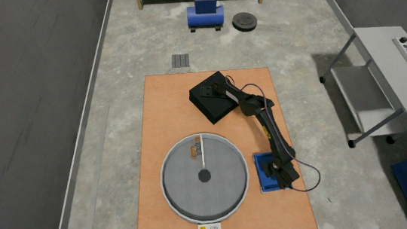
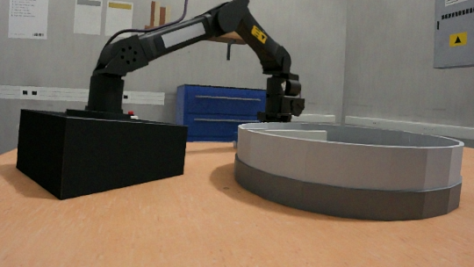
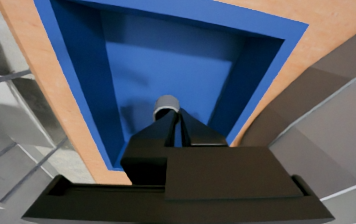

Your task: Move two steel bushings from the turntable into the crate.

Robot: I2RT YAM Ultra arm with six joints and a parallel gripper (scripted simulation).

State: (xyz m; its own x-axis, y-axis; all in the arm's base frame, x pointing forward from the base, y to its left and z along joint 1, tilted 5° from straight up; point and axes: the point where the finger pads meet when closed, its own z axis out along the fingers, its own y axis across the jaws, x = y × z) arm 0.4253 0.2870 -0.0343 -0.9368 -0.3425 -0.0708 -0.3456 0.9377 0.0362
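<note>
Right now my hand is 10 mm to the right of the blue crate. From my hand the other things lie so: grey turntable: 50 mm ahead, 330 mm to the right, 20 mm above.
</note>
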